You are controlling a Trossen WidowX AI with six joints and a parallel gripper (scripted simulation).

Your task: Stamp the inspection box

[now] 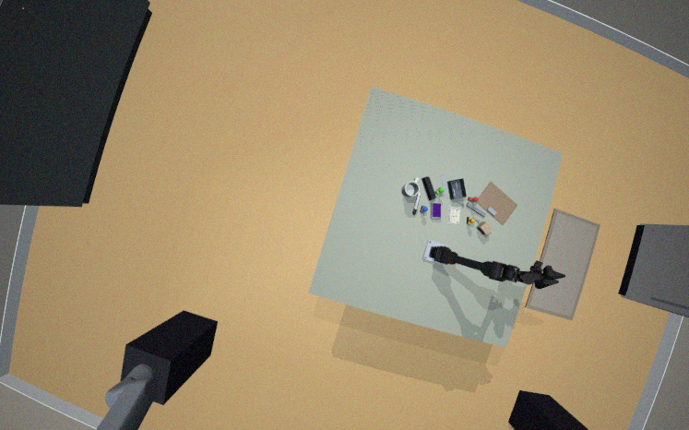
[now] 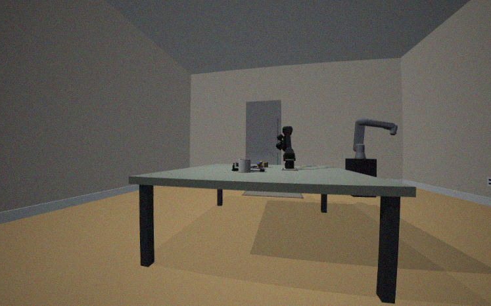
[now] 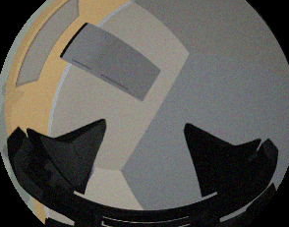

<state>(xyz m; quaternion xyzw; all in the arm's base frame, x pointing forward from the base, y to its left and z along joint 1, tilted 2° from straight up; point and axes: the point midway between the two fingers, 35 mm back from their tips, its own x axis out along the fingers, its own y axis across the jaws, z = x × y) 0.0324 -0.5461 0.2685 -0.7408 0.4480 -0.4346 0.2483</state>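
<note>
Now: gripper tip 66 cm to the right of the green-knobbed stamp, 31 cm short of it and 26 cm above it. Round my gripper tip: red-knobbed stamp (44 cm to the left, 32 cm ahead, 26 cm below); then black tray (55 cm to the left, 35 cm ahead, 27 cm below); then white card (52 cm to the left, 28 cm below, 20 cm ahead).
</note>
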